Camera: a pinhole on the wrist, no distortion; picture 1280 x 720 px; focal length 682.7 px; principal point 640.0 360.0 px. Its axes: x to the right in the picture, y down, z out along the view. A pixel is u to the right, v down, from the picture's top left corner.
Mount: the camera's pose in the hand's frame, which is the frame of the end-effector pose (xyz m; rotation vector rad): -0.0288 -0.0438 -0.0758 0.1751 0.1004 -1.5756
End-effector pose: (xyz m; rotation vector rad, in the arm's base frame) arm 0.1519 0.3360 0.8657 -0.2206 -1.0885 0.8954
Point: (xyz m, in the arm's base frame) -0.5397 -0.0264 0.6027
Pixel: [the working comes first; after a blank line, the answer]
In the camera's frame: -0.4197 -0.4980 0.5816

outside the picture
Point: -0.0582 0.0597 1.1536
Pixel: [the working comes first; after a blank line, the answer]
In the camera's frame: 0.1032 0.0122 0.4868

785 377
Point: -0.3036 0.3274 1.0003
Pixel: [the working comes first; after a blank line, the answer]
In the camera's frame: -0.2880 0.0599 0.4794

230 445
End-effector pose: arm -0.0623 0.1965 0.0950 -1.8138 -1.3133 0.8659
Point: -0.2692 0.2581 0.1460
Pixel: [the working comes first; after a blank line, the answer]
In the camera's frame: 0.0686 0.0425 0.2484

829 477
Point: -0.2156 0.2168 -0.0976
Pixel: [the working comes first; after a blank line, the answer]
In the camera's frame: -0.1825 0.0419 0.2777

191 463
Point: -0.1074 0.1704 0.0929
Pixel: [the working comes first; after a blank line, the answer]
In the camera's frame: -0.0486 -0.0028 0.1039

320 342
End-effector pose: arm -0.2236 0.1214 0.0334 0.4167 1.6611 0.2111
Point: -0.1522 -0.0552 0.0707
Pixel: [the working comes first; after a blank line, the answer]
In the camera's frame: 0.0646 -0.0716 0.1767

890 83
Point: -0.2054 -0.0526 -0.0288
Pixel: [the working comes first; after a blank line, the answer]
In the camera's frame: 0.1130 0.0240 0.1410

1187 476
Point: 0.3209 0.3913 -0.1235
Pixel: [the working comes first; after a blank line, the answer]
In the camera's frame: -0.4145 0.2541 0.5306

107 687
